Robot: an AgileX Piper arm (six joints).
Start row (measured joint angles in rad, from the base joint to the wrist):
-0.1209 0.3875 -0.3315 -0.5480 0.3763 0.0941
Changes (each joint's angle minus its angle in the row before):
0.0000 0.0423 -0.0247 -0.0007 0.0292 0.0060
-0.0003 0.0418 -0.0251 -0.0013 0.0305 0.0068
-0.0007 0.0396 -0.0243 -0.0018 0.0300 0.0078
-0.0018 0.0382 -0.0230 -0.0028 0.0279 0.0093
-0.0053 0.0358 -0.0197 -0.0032 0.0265 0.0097
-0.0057 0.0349 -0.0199 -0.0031 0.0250 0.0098
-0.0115 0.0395 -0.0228 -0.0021 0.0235 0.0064
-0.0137 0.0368 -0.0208 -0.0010 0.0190 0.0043
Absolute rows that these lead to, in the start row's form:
-0.1209 0.4298 -0.3562 -0.5487 0.4055 0.1001
-0.1212 0.4716 -0.3813 -0.5500 0.4360 0.1069
-0.1219 0.5112 -0.4056 -0.5518 0.4660 0.1147
-0.1237 0.5494 -0.4286 -0.5546 0.4939 0.1240
-0.1290 0.5852 -0.4483 -0.5578 0.5204 0.1337
-0.1347 0.6201 -0.4682 -0.5609 0.5454 0.1435
-0.1462 0.6596 -0.4910 -0.5630 0.5689 0.1499
-0.1599 0.6964 -0.5118 -0.5640 0.5879 0.1542

